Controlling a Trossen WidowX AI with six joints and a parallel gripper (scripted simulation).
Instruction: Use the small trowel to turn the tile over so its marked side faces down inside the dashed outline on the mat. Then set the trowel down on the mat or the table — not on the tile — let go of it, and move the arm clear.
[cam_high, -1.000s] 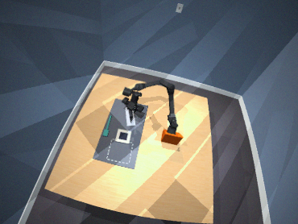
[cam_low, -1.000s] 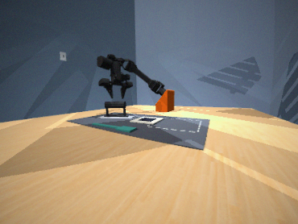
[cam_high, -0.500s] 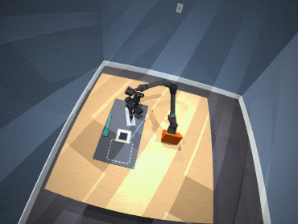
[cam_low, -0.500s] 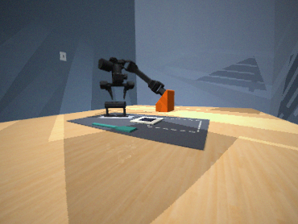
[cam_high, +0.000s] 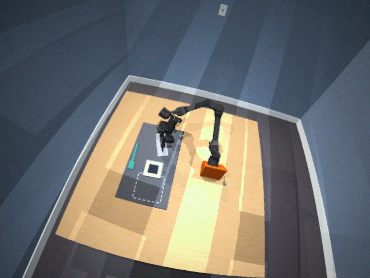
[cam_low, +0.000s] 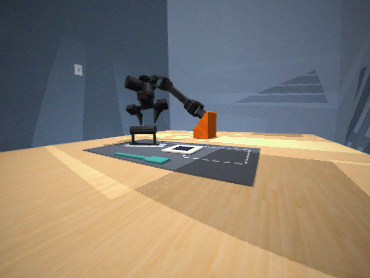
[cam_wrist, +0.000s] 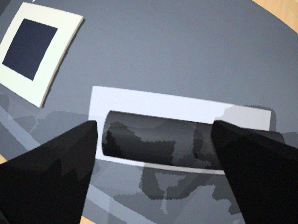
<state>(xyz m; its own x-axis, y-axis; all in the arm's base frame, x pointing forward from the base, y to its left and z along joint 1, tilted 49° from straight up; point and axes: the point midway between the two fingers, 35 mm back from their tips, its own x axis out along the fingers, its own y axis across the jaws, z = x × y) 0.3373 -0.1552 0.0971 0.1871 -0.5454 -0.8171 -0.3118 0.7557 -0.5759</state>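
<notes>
The tile is 3 cm ahead of my gripper tip, 18 cm to the left of it and 9 cm below it. The rest, counted from my gripper tip: teal trowel 18 cm ahead, 12 cm to the left, 10 cm below.
</notes>
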